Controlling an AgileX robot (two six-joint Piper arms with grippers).
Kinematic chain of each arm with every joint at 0, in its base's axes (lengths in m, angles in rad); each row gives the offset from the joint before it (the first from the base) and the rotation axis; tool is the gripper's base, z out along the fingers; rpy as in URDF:
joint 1: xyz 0 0 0.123 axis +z
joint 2: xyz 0 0 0 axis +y
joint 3: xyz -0.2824 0 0.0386 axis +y
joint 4: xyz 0.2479 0 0.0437 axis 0.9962 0 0.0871
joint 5: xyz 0 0 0 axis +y
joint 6: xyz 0.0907 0 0.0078 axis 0.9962 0 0.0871
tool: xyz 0 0 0 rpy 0 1.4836 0
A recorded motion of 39 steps. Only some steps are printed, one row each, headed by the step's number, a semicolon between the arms.
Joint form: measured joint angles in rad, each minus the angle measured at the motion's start. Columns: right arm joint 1, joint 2, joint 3, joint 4, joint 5, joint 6; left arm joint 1, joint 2, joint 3, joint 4, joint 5, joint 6.
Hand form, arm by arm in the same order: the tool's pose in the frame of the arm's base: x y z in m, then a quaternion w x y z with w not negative. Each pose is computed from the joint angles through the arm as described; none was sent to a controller.
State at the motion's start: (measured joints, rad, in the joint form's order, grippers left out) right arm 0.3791 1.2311 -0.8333 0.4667 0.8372 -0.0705; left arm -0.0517 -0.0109 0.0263 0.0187 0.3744 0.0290
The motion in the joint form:
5: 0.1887 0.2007 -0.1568 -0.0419 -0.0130 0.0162; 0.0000 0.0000 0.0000 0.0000 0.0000 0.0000
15: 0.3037 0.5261 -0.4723 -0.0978 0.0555 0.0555; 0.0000 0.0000 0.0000 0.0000 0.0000 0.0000
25: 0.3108 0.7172 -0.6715 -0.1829 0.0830 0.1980; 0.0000 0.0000 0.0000 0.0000 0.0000 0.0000
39: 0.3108 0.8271 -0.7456 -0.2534 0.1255 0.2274; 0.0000 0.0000 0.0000 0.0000 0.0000 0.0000
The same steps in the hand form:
5: 0.2201 0.1731 0.2630 0.13855 -0.18846 0.94655 0.22212; 0.0526 -0.0021 0.1712 0.59248 0.03748 0.80472 0.00119
15: 0.2647 0.2483 0.2423 0.09295 -0.24612 0.94369 0.20059; 0.0526 -0.0021 0.1712 0.59248 0.03748 0.80472 0.00119
25: 0.3033 0.2766 0.2199 0.08396 -0.20620 0.95972 0.17136; 0.0526 -0.0021 0.1712 0.59248 0.03748 0.80472 0.00119
39: 0.3189 0.2837 0.1915 0.05933 -0.21109 0.96707 0.12920; 0.0526 -0.0021 0.1712 0.59248 0.03748 0.80472 0.00119

